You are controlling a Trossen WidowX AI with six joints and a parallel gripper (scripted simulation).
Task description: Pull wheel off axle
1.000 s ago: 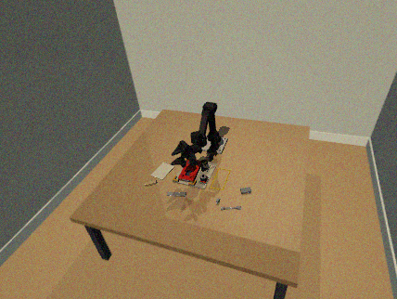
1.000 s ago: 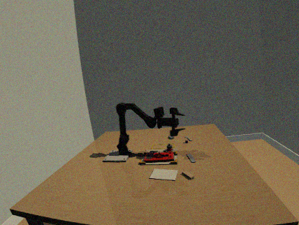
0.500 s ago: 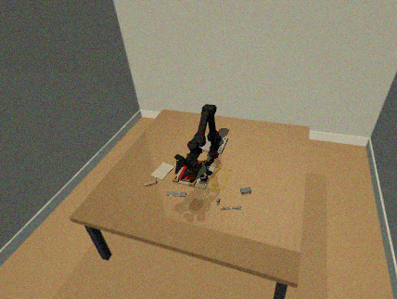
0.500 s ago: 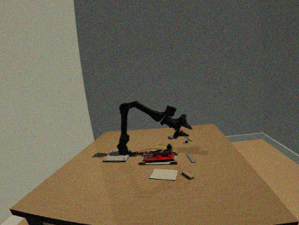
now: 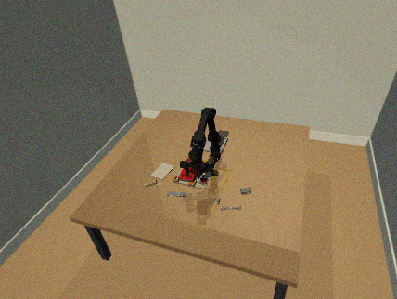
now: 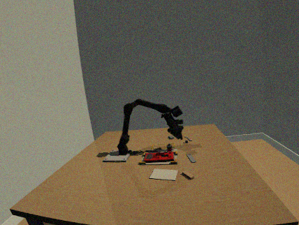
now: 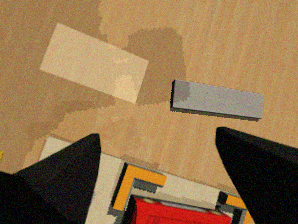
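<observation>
Now: the wheel 9 cm behind my gripper tip, 2 cm to the left of it and 7 cm below it. Round my gripper tip: grey plate 14 cm behind, 8 cm to the right, 9 cm below; then white card 9 cm behind, 29 cm to the right, 10 cm below; then dark upright axle 9 cm behind, 2 cm to the left, 7 cm below.
</observation>
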